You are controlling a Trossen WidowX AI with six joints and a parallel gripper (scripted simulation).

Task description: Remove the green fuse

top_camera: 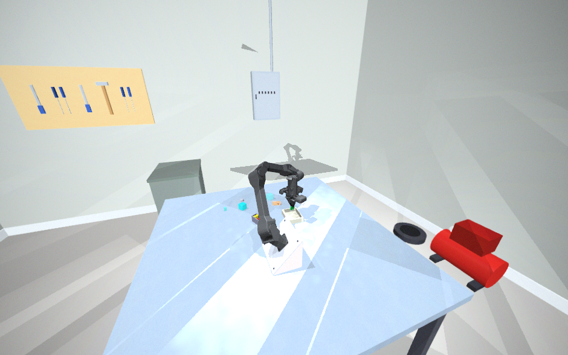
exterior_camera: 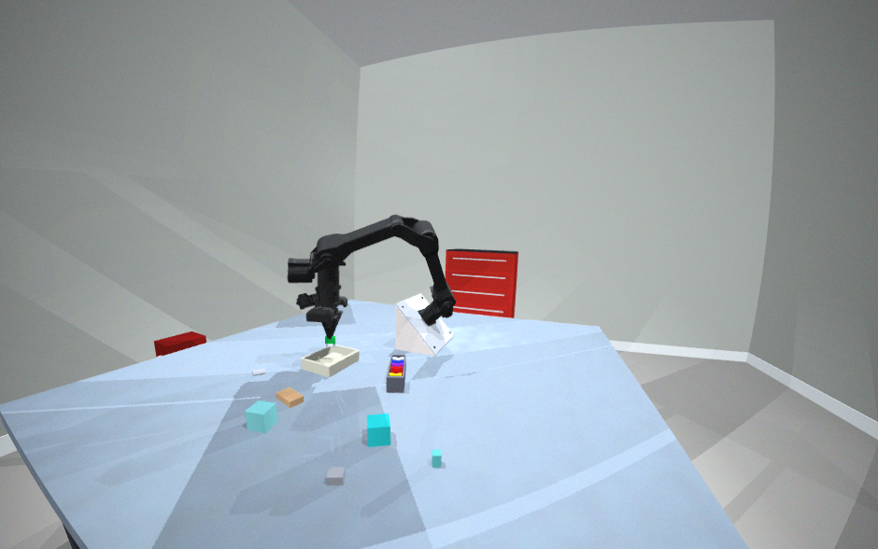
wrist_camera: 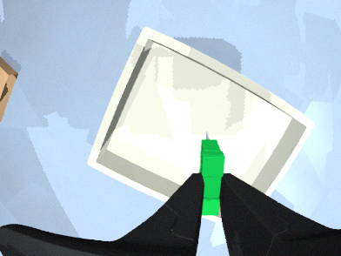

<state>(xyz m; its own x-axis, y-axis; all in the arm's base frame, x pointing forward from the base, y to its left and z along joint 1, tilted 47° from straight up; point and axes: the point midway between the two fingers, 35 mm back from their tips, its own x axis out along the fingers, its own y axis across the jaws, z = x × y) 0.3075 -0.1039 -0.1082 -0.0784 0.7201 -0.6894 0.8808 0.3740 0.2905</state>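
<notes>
Now: the green fuse 1 cm below my gripper tip. Also, from my gripper tip: cream tray (8 cm below); white fuse (6 cm behind, 19 cm to the left, 5 cm below); blue fuse (4 cm behind, 20 cm to the left, 5 cm below).
</notes>
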